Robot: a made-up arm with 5 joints.
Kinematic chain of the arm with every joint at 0, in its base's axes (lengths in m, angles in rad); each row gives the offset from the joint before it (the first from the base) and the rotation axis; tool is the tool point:
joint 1: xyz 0 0 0.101 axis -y
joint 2: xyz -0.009 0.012 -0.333 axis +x
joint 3: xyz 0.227 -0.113 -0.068 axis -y
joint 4: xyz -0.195 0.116 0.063 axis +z
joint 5: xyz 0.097 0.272 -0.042 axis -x
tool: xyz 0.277 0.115 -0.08
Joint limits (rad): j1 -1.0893..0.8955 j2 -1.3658..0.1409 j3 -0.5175..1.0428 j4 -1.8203..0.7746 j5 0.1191..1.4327
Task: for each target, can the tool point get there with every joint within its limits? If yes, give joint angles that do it. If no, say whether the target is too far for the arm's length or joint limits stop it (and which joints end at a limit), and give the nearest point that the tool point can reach.
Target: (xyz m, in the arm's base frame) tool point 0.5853 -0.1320 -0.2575
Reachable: yes | joints 0.2453 -0.9488 -0.0819 -0.5641 0.8720
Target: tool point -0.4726 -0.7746 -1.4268
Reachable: no: too far | nearest point -0.2745 -0.1431 -0.7864 | short by 0.921 m
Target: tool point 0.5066 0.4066 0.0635
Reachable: yes | joints 0.6562 -0.0083 0.8825 0.0697 0.2224
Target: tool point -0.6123 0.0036 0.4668
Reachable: no: joint limits stop it (at a limit: joint 1, joint 2, joint 3, joint 4, joint 5) | nearest point 0.0222 -0.1854 0.2018 | short by 0.713 m
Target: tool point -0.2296 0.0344 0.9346
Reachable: no: joint limits stop it (at a limit: joint 1, joint 2, joint 3, joint 4, joint 5) | nearest point 0.1198 -0.1166 0.4143 | short by 0.645 m
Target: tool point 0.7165 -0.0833 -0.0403
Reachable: yes | joints 0.6727 -0.3219 -0.2177 -0.7284 0.7367
